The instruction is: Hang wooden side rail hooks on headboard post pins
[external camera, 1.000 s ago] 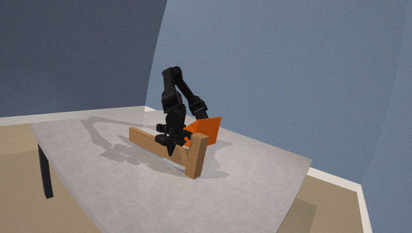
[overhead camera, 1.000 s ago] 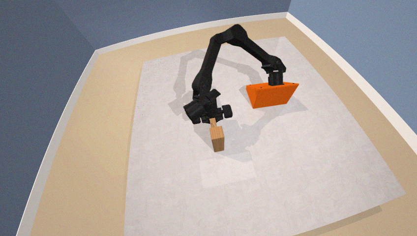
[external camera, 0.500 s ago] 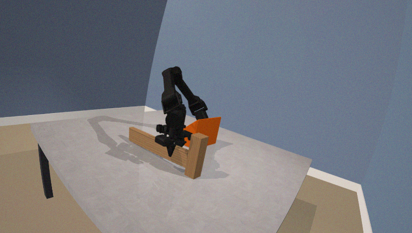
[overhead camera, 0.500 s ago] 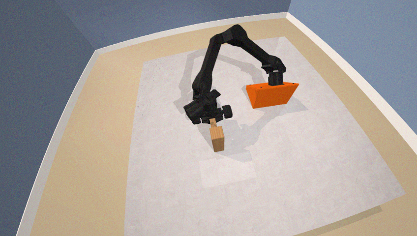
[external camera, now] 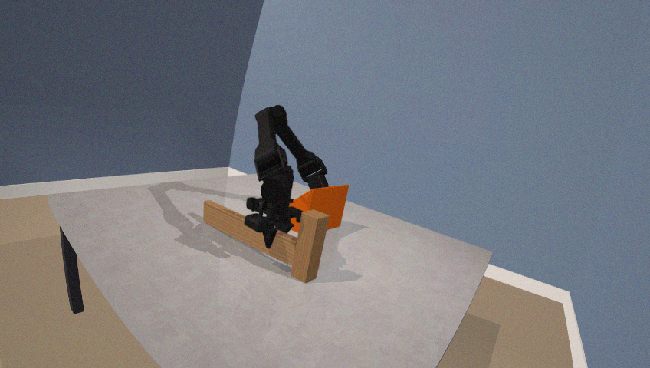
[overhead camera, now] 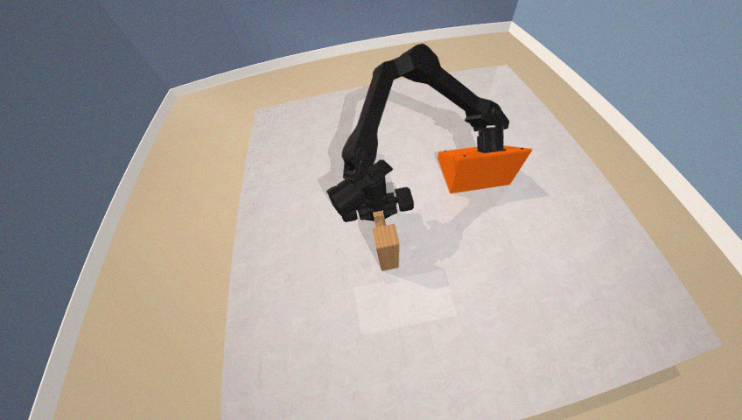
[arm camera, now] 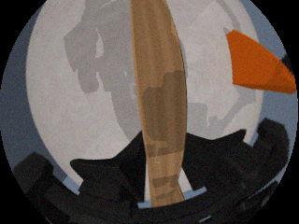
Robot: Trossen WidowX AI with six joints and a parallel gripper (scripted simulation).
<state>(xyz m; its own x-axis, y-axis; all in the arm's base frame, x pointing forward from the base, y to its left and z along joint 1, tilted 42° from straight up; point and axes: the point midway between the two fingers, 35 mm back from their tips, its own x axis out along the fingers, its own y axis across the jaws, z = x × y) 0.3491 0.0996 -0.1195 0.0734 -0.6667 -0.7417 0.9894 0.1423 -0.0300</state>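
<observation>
Right now the headboard post is 11 cm to the left of my gripper tip, 5 cm above it and 2 cm behind it.
</observation>
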